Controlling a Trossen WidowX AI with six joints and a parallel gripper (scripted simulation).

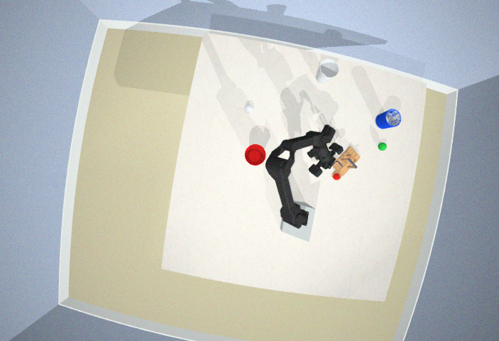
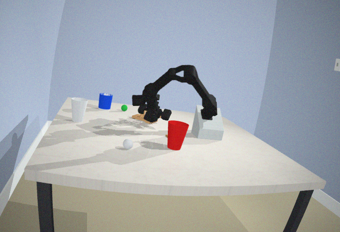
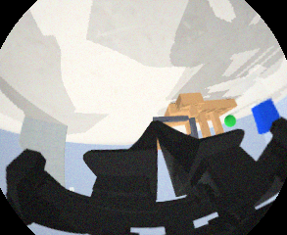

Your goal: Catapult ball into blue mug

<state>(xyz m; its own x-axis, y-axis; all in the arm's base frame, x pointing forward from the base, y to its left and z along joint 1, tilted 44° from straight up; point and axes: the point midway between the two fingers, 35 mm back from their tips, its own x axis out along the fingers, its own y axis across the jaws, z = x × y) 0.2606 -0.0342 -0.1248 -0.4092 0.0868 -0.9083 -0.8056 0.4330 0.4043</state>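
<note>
Now: gripper tip 4 cm past the red ball, 3 cm to the left of it and 3 cm below it. Also, from my gripper tip: small tan block 2 cm behind, 22 cm to the left, 3 cm below; catapult 2 cm ahead, 5 cm to the right, 2 cm above; green ball 16 cm ahead, 28 cm to the right, 1 cm below.
</note>
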